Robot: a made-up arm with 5 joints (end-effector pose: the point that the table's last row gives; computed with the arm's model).
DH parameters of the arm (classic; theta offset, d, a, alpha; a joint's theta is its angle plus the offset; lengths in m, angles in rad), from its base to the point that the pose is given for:
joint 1: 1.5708 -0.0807 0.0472 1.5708
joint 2: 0 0.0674 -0.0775 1.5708
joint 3: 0 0.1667 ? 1.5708
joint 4: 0 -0.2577 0.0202 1.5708
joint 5: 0.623 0 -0.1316 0
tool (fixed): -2.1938 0.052 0 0
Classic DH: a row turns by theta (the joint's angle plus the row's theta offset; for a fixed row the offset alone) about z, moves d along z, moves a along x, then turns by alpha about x.
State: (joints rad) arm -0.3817 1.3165 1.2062 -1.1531 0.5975
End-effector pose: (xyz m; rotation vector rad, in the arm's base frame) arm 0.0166 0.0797 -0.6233 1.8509 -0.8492 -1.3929
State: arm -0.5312 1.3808 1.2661 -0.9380 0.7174
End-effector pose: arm 0.0209 0.0941 -0.6111 1.7293 -0.8359 -1.3944
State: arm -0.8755 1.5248 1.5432 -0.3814 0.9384
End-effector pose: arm 0.0417 0.1635 -0.5569 1.6372 -0.5675 -1.4276
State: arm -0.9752 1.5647 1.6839 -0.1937 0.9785
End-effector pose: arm 0.0518 0.2007 -0.5274 1.6961 -0.4021 -1.4418
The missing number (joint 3, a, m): -0.1753
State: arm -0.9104 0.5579 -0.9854 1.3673 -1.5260
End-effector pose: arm 0.2247 -0.1631 -0.1752 -0.5078 -1.1324 -1.5894
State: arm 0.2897 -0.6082 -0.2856 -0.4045 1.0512
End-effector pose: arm 0.4997 0.0273 -0.0953 -0.1513 0.2266 1.5837
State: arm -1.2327 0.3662 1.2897 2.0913 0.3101
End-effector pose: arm -0.2845 -0.1752 -0.3762 -0.1034 2.1214 -1.0540
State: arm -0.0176 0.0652 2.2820 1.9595 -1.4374
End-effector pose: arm -0.1159 -0.0771 -0.2107 2.1946 -1.0532 1.5081
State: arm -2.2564 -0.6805 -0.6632 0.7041 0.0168
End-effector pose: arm -0.3095 -0.3406 -0.1155 -0.5942 1.2603 -1.1847
